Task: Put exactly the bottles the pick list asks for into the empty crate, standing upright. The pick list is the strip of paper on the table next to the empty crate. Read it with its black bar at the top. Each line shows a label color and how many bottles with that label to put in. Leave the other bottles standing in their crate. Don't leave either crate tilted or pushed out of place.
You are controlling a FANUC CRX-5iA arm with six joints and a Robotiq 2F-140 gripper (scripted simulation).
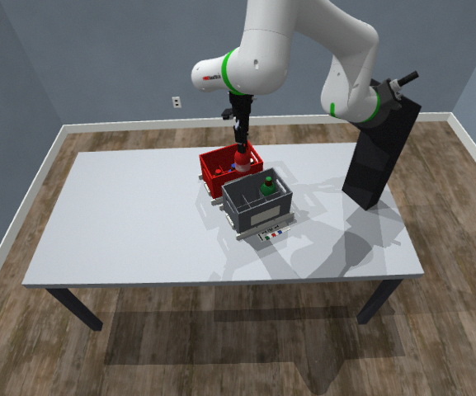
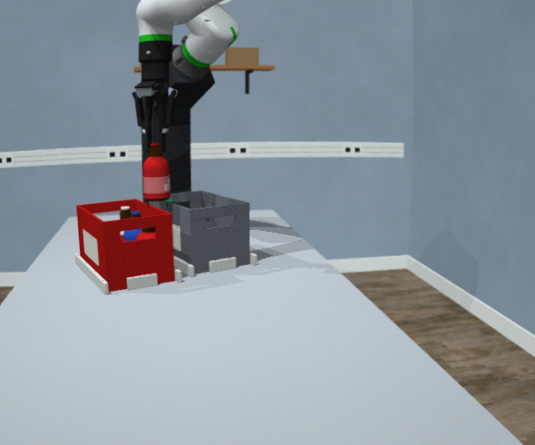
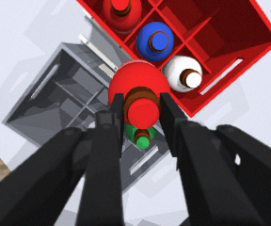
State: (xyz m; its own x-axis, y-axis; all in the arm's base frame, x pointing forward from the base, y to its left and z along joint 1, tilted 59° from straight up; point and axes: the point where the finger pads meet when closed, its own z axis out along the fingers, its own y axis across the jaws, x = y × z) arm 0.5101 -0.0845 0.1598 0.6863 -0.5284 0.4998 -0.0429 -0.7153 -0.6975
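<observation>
The red bottle is 8 cm below my hand. Round my hand: white-capped bottle (26 cm below, 10 cm to the right, 1 cm behind); red crate (27 cm below, 9 cm ahead, 7 cm to the right); blue-label bottle (26 cm below, 6 cm ahead, 4 cm to the right).
</observation>
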